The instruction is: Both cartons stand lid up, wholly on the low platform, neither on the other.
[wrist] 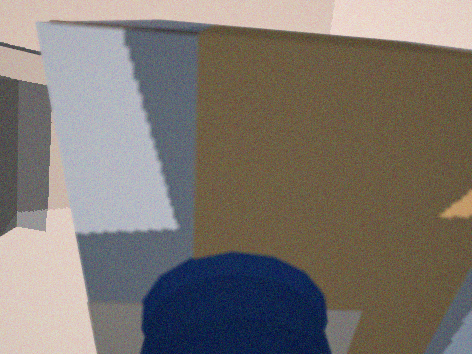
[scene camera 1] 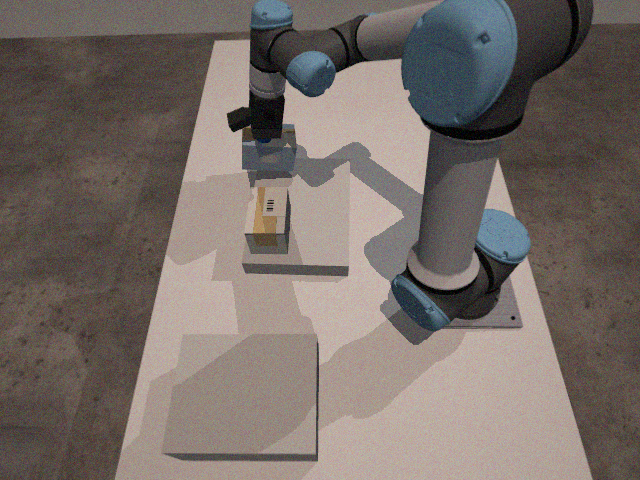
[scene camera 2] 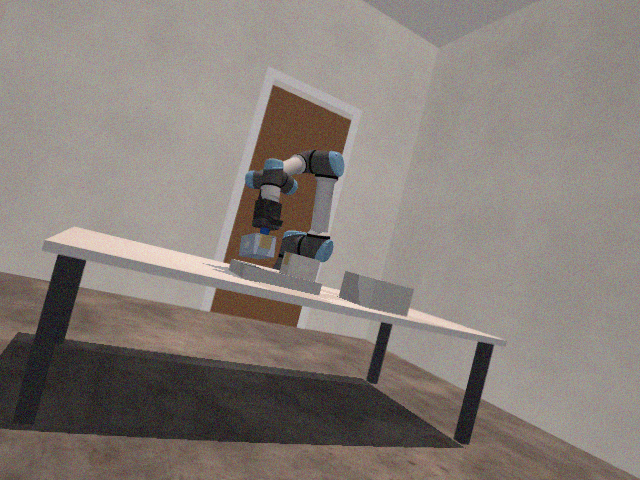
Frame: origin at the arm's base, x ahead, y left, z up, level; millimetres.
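Seen in the pictures: hand, tool point: (wrist: 231, 274) (scene camera 1: 263, 142) (scene camera 2: 263, 240).
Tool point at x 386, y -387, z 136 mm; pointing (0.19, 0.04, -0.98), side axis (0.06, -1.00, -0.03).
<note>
Offsets run from my tool point to a thing's top centre. "spot": to the spot under its first point. Level surfaces: height alone.
The low platform @(63 mm back, 124 mm left, 105 mm down) (scene camera 1: 323, 227) (scene camera 2: 273, 279) is a flat grey slab on the table. A white carton with tan tape and a barcode label @(spot: 17 mm ahead, 217 mm left, 19 mm down) (scene camera 1: 266, 222) (scene camera 2: 303, 266) stands on its near left part in scene camera 1, label face up. My suction cup (scene camera 1: 263, 140) (scene camera 2: 264, 230) (wrist: 235, 305) is shut on the top of a blue-grey carton @(9 mm back, 14 mm right, 23 mm up) (scene camera 1: 268, 159) (scene camera 2: 250, 245) (wrist: 110, 130) with tan tape. That carton hangs about level and apart from the white one, above the platform's far left end in scene camera 1. A gap shows beneath it in scene camera 2. Its underside is hidden.
A taller grey block @(90 mm ahead, 551 mm left, 33 mm down) (scene camera 1: 242, 403) (scene camera 2: 376, 294) stands on the table @(153 mm down) (scene camera 1: 439, 413) (scene camera 2: 139, 254), at the near left in scene camera 1. My arm's base is bolted to the right of the low platform there. Arm shadows fall across the platform and table.
</note>
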